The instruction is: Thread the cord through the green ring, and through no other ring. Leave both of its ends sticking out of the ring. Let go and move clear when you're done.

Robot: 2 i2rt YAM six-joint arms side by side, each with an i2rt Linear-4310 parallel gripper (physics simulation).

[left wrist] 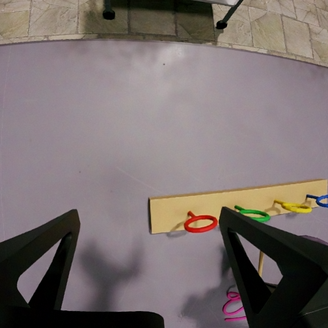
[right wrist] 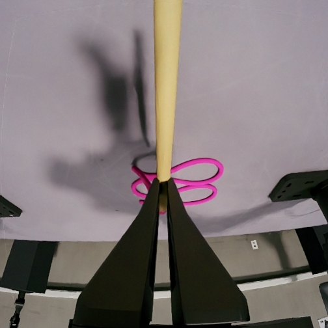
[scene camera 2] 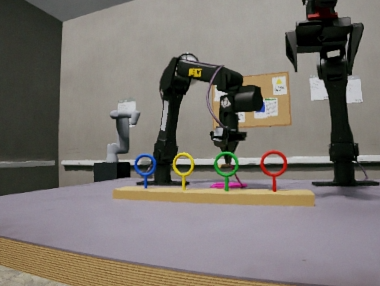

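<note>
The magenta cord [scene camera 2: 220, 185] [left wrist: 232, 296] [right wrist: 200, 160] lies in loops on the table behind the ring board, with one part rising to my right gripper. My right gripper [scene camera 2: 228, 161] [right wrist: 163, 182] is shut on the cord's stiff cream end [left wrist: 261, 262] [right wrist: 167, 85]. In scene camera 2 this end shows through the green ring [scene camera 2: 215, 164] [left wrist: 255, 219]; in the left wrist view its tip is apart from the ring, on the cord side. My left gripper [scene camera 2: 322, 67] [left wrist: 150, 216] is open and empty, high above the table. Its finger partly hides the cord.
A tan board [scene camera 2: 210, 196] [left wrist: 170, 215] carries the upright rings: blue [scene camera 2: 136, 164] [left wrist: 320, 201], yellow [scene camera 2: 174, 164] [left wrist: 296, 207], green and red [scene camera 2: 262, 164] [left wrist: 201, 230]. The red and yellow rings flank the green one. Arm bases stand at the table's back.
</note>
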